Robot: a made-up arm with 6 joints.
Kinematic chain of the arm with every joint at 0, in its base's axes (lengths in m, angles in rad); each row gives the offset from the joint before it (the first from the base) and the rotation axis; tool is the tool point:
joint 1: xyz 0 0 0.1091 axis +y
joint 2: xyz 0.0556 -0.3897 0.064 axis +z
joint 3: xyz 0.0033 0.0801 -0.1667 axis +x
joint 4: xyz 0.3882 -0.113 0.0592 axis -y
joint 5: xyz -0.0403 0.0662 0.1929 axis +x
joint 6: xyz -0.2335 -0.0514 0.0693 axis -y
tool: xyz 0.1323 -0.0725 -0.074
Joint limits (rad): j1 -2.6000..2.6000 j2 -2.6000..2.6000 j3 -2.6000..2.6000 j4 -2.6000..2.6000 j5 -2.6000..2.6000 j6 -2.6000..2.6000
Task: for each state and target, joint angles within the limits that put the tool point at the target. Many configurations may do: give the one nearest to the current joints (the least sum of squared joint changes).
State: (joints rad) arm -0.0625 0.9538 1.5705 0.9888 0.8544 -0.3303
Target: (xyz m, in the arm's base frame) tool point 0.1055 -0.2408 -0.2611
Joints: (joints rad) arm 0.3219 0.8400 1.9016 0.3466 0.5376 0.2747
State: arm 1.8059 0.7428 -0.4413 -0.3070 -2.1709 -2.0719
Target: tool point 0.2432 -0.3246 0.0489
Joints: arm 1.9504 0.7740 -0.0850 0.0404 -2.0888 -2.0217
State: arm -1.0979 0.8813 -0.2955 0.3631 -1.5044 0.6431
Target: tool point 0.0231 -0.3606 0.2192
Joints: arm -1.0327 0.6755 0.2083 0.9259 -1.1368 0.3466
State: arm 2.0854 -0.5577 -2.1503 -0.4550 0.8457 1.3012
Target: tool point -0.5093 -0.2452 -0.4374
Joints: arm 2.1258 -0.6811 -2.2513 -0.7101 0.6148 1.3963
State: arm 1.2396 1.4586 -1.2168 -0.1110 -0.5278 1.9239
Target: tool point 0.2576 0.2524 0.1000
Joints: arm 1.5366 0.7309 -0.9880 -0.4918 -0.4432 1.7488
